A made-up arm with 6 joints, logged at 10 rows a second.
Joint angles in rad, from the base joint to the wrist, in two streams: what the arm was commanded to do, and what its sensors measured. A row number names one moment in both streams.
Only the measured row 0 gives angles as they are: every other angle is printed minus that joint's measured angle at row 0.
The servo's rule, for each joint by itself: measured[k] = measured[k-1] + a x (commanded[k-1-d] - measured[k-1]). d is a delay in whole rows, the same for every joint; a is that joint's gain. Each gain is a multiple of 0.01, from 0.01 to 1. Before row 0 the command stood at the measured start. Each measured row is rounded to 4 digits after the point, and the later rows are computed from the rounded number. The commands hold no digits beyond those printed.
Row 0, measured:
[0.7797 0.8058 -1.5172 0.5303 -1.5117 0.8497]
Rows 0 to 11, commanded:
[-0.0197 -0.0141 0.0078 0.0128 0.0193 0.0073]
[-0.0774 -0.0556 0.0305 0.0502 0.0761 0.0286]
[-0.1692 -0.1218 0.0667 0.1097 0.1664 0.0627]
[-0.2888 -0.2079 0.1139 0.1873 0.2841 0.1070]
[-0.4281 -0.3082 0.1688 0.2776 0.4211 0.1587]
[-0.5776 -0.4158 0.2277 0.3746 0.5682 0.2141]
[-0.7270 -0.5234 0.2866 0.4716 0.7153 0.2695]
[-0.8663 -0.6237 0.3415 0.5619 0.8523 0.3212]
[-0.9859 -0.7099 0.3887 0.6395 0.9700 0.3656]
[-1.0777 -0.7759 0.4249 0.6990 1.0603 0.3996]
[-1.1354 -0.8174 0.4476 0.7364 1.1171 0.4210]
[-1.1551 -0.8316 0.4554 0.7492 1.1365 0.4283]
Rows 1 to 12, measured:
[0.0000 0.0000 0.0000 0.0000 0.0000 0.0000]
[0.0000 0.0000 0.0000 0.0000 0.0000 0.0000]
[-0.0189 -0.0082 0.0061 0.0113 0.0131 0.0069]
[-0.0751 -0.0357 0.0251 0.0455 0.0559 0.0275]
[-0.1654 -0.0856 0.0575 0.1020 0.1310 0.0609]
[-0.2839 -0.1565 0.1015 0.1771 0.2351 0.1047]
[-0.4223 -0.2445 0.1540 0.2655 0.3616 0.1560]
[-0.5714 -0.3439 0.2115 0.3615 0.5021 0.2112]
[-0.7208 -0.4480 0.2701 0.4584 0.6471 0.2666]
[-0.8605 -0.5499 0.3258 0.5495 0.7866 0.3185]
[-0.9809 -0.6427 0.3749 0.6287 0.9113 0.3632]
[-1.0738 -0.7200 0.4139 0.6906 1.0126 0.3978]
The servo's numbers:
d 2
a 0.96 0.58 0.78 0.88 0.68 0.95

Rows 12 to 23, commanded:
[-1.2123 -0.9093 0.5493 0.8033 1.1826 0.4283]
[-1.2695 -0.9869 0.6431 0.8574 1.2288 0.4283]
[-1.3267 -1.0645 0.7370 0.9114 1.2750 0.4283]
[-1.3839 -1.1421 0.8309 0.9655 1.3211 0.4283]
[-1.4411 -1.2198 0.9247 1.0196 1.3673 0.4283]
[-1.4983 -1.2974 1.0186 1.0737 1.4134 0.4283]
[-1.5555 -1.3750 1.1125 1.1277 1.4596 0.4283]
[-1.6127 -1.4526 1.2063 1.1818 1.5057 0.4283]
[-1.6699 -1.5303 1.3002 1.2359 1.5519 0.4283]
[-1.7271 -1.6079 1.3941 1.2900 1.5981 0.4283]
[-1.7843 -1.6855 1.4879 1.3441 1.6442 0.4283]
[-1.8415 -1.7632 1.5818 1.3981 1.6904 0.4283]
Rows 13 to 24, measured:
[-1.1329 -0.7765 0.4402 0.7309 1.0837 0.4198]
[-1.1542 -0.8085 0.4521 0.7470 1.1196 0.4279]
[-1.2100 -0.8670 0.5279 0.7965 1.1624 0.4283]
[-1.2671 -0.9365 0.6178 0.8501 1.2076 0.4283]
[-1.3243 -1.0107 0.7108 0.9040 1.2534 0.4283]
[-1.3815 -1.0869 0.8045 0.9581 1.2994 0.4283]
[-1.4387 -1.1640 0.8983 1.0122 1.3456 0.4283]
[-1.4959 -1.2414 0.9921 1.0663 1.3917 0.4283]
[-1.5531 -1.3189 1.0860 1.1203 1.4379 0.4283]
[-1.6103 -1.3964 1.1798 1.1744 1.4840 0.4283]
[-1.6675 -1.4741 1.2737 1.2285 1.5302 0.4283]
[-1.7247 -1.5517 1.3676 1.2826 1.5764 0.4283]

